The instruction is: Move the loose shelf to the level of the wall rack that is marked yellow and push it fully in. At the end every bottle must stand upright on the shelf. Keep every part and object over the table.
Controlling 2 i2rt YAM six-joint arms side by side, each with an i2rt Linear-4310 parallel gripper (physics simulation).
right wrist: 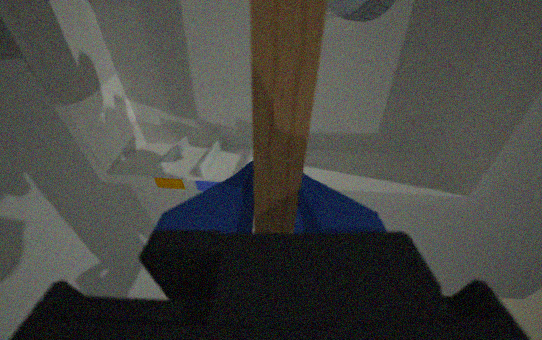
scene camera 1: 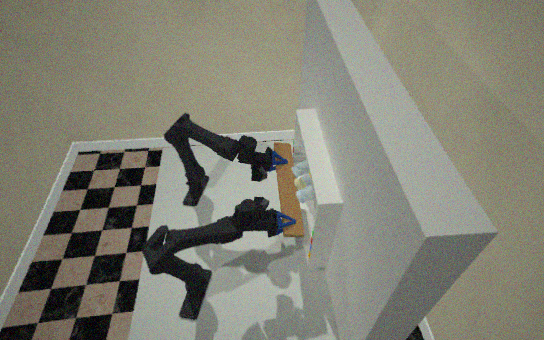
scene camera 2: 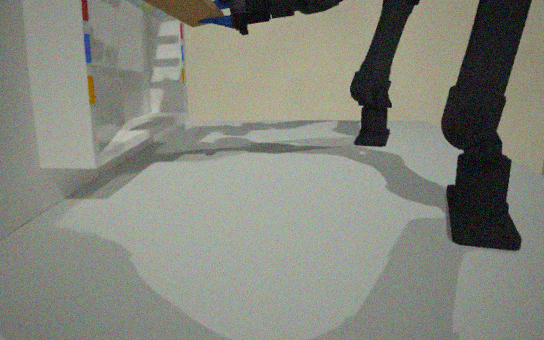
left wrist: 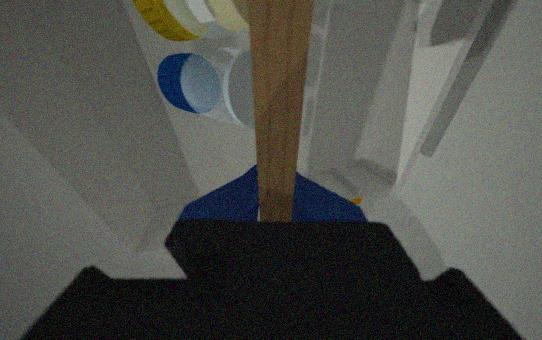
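The wooden loose shelf [scene camera 1: 287, 190] [scene camera 2: 192, 12] [left wrist: 280, 90] [right wrist: 285, 75] is held level-looking in front of the white wall rack [scene camera 1: 322, 165] [scene camera 2: 60, 90], outside it. My left gripper [scene camera 1: 286, 161] [left wrist: 271, 170] is shut on its upper end in scene camera 1, my right gripper [scene camera 1: 294, 221] [right wrist: 270, 169] on its lower end. Bottles [scene camera 1: 304, 194] show past the shelf's rack-side edge and look tipped towards the rack; what supports them is hidden. A blue-capped bottle [left wrist: 200, 82] and a yellow-capped one [left wrist: 167, 20] lie sideways in the left wrist view. The yellow mark [scene camera 1: 309, 256] [scene camera 2: 91, 90] [right wrist: 170, 183] is the rack's lowest visible one.
The rack stands against a large grey wall [scene camera 1: 380, 125]. Blue [scene camera 2: 88, 48] and red [scene camera 2: 85, 10] marks sit above the yellow one. A checkered strip [scene camera 1: 95, 200] lies on the table behind the arm bases. The white table edge [scene camera 1: 40, 215] shows at the left.
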